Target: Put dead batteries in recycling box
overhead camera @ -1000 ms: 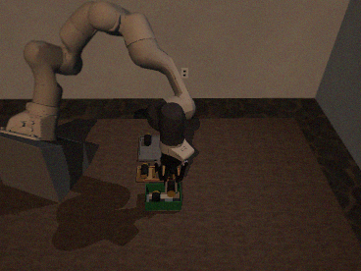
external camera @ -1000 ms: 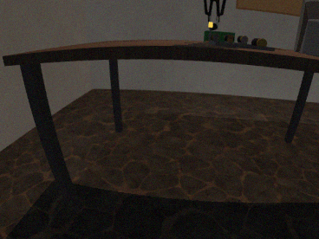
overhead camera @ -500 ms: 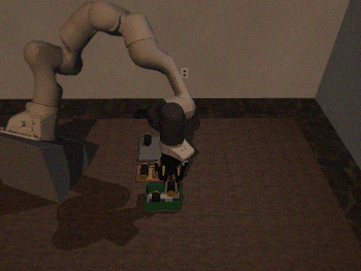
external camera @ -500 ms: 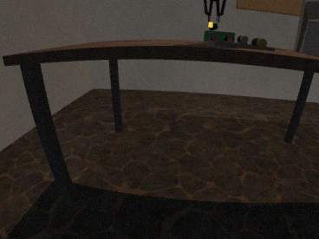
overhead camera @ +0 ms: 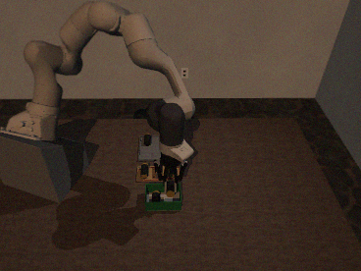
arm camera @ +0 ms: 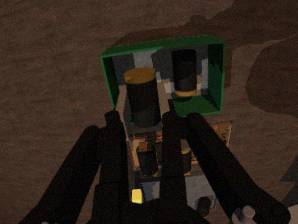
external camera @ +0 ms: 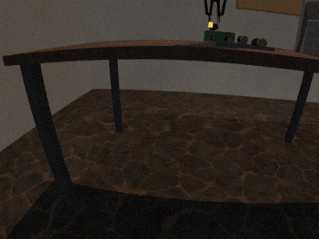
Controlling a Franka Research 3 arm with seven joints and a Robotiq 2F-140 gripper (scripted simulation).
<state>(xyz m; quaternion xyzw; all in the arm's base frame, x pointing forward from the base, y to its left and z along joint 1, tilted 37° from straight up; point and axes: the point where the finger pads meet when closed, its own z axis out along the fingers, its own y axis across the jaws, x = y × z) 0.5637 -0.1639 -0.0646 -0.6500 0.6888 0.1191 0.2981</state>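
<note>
Now: hand 30 mm past the green recycling box and 90 mm above it. Also, from my hand: grey tray: 60 mm behind, 330 mm to the left, 100 mm below; then yellow bulb: 40 mm ahead, 190 mm to the left, 30 mm below.
</note>
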